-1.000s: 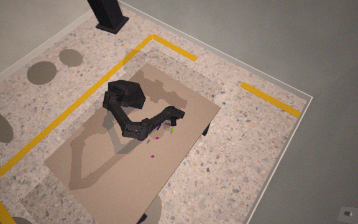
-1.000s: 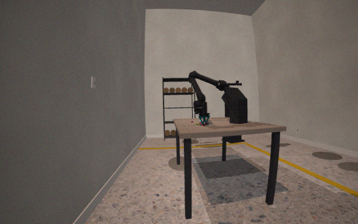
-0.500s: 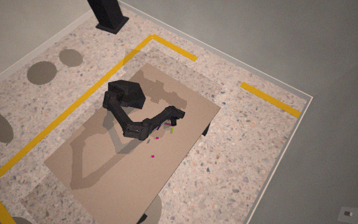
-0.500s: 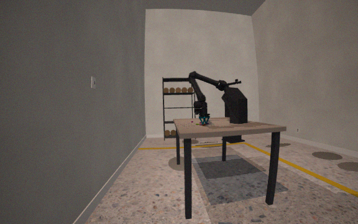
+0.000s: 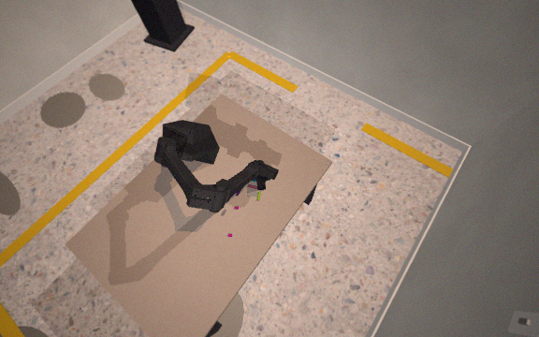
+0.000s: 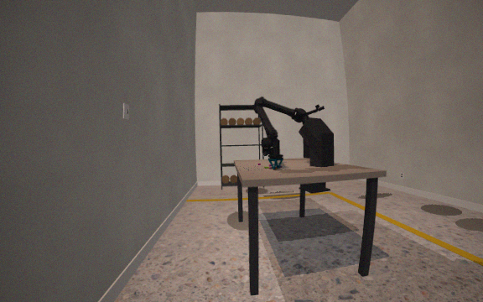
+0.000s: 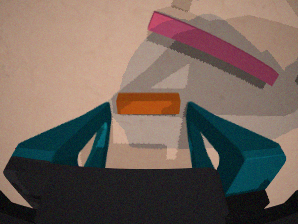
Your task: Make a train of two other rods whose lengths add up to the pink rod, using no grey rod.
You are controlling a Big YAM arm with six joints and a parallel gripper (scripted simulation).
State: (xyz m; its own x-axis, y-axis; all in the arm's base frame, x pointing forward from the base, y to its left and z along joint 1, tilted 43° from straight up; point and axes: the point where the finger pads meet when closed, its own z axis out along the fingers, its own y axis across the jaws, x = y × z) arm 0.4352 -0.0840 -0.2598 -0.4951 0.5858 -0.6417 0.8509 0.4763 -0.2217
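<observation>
Now: hand 1 cm to the left of the orange rod and 1 cm above it. The rest, counted from my hand: purple rod: 12 cm to the right, 9 cm behind, 1 cm below; lime rod: 10 cm to the right, 3 cm ahead, 1 cm below; pink rod: 6 cm to the right, 2 cm behind, 1 cm below.
</observation>
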